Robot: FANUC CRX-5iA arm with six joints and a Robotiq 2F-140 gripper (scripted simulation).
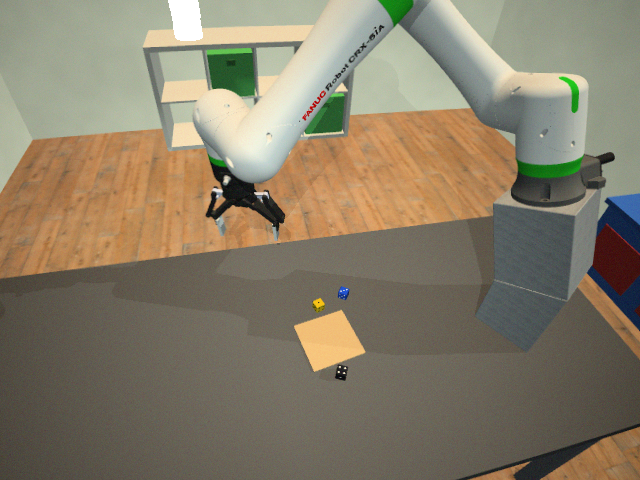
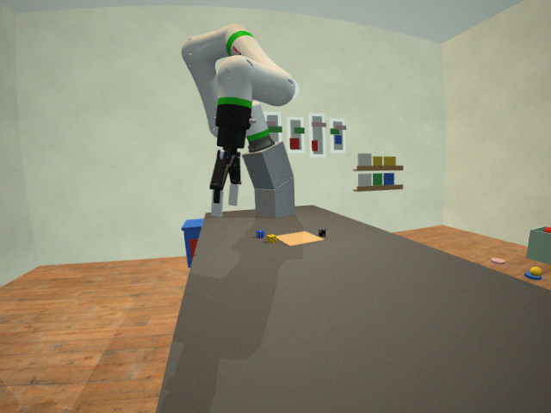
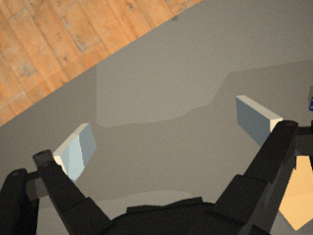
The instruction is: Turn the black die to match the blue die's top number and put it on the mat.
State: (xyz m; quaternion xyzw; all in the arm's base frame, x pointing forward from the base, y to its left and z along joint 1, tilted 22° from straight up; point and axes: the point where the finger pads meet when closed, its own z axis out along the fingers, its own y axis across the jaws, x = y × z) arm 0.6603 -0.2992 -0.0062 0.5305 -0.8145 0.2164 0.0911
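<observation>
My hand is 23 cm past the blue die, 15 cm to the right of it and 15 cm above it. From my hand the other things lie so: yellow die (17 cm to the left, 15 cm below, 15 cm behind); then tan mat (28 cm to the left, 16 cm below, 14 cm behind); then black die (38 cm to the left, 15 cm below, 14 cm behind).
</observation>
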